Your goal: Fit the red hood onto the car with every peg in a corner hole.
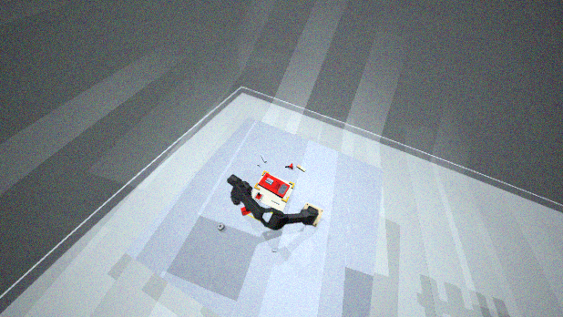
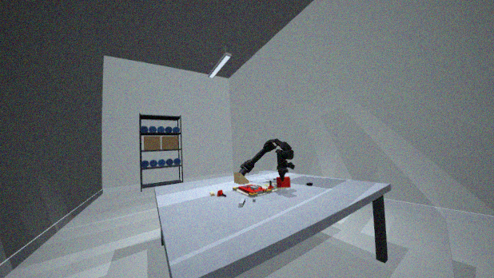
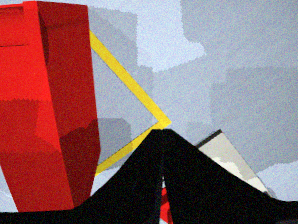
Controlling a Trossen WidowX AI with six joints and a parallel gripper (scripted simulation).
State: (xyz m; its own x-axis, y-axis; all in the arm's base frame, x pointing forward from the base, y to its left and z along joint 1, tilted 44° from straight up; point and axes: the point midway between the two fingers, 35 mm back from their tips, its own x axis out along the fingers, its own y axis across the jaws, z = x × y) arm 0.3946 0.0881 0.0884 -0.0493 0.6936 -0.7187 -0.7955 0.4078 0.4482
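Right now my gripper tip is 3 cm to the right of the red hood, 3 cm past it and 1 cm above it. Round my gripper tip: grey pin 38 cm to the right, 10 cm ahead, 4 cm below; then tan block 44 cm to the right, 20 cm behind, 4 cm below.
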